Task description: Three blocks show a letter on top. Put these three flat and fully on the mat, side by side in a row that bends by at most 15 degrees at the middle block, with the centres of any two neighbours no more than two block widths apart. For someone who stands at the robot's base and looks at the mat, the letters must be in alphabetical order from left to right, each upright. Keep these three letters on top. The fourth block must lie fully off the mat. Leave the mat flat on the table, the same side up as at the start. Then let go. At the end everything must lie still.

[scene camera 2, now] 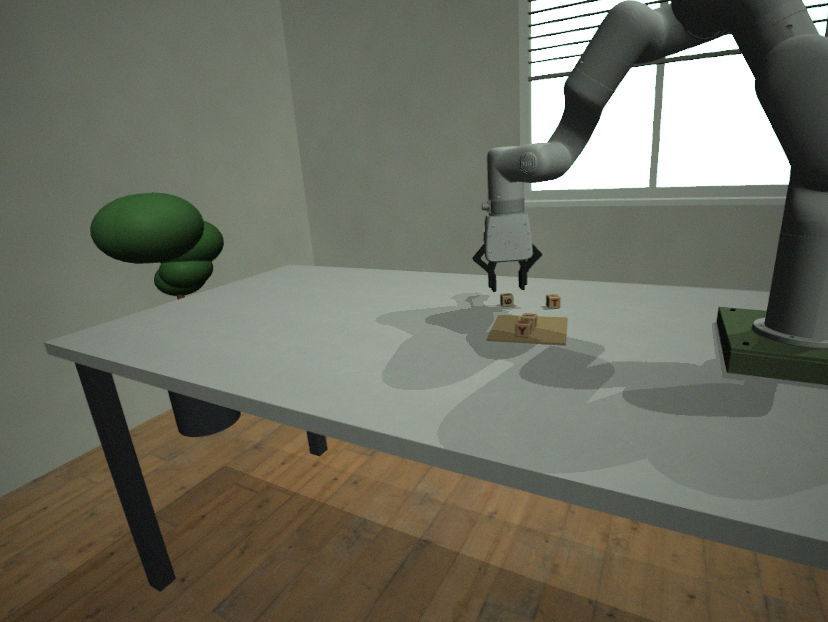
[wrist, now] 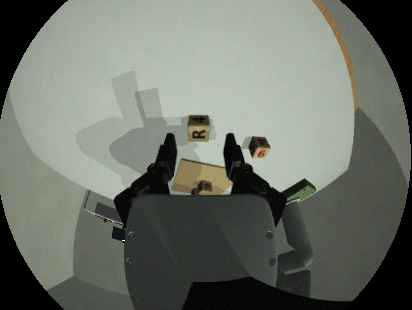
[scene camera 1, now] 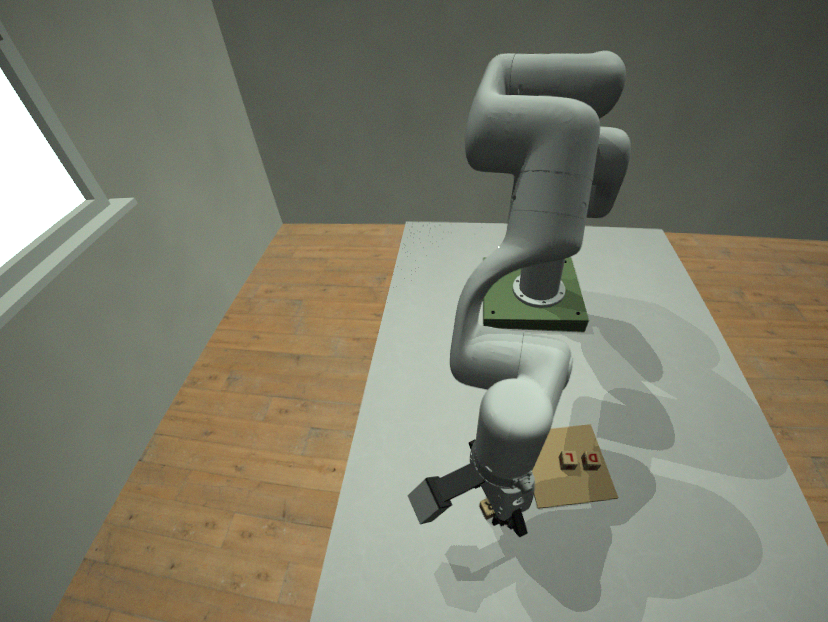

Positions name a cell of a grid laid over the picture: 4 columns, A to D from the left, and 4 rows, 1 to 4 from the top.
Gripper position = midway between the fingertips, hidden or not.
In view: the gripper (scene camera 1: C4) and a tan mat (scene camera 1: C4).
The tan mat shows as well in scene camera 2 (scene camera 2: C3) and in the wrist view (wrist: B3). The gripper is seen too in scene camera 2 (scene camera 2: C2) and in the wrist view (wrist: B2).
